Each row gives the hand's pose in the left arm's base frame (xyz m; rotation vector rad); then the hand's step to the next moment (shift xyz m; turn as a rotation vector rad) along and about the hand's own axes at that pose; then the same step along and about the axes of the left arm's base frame.
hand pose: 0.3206 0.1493 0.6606 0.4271 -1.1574 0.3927
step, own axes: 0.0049 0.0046 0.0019 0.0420 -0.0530 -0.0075
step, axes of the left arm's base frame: -0.0021 0.0033 0.0058 0.0475 -0.0382 0.0303
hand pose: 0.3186 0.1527 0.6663 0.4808 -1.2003 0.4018
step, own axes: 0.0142 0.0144 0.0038 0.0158 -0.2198 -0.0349
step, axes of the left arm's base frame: -0.0062 0.0105 0.0166 0.1503 -0.1629 -0.0258
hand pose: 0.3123 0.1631 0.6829 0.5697 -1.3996 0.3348
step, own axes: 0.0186 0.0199 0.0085 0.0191 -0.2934 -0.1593
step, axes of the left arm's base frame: -0.0149 0.0096 0.0224 0.2934 -0.1542 -0.0441
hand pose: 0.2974 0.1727 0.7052 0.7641 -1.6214 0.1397
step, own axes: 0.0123 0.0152 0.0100 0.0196 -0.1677 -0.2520
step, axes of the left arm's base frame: -0.0167 0.0019 0.0141 0.3026 -0.0111 0.0178
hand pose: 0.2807 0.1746 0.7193 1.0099 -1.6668 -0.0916
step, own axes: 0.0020 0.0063 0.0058 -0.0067 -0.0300 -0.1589
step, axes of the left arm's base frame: -0.0083 0.0002 0.0028 0.1483 0.0531 0.0373
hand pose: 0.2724 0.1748 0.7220 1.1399 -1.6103 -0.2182
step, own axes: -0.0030 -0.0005 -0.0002 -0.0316 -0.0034 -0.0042
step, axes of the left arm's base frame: 0.0003 0.0021 -0.0022 0.0035 0.0237 -0.0213
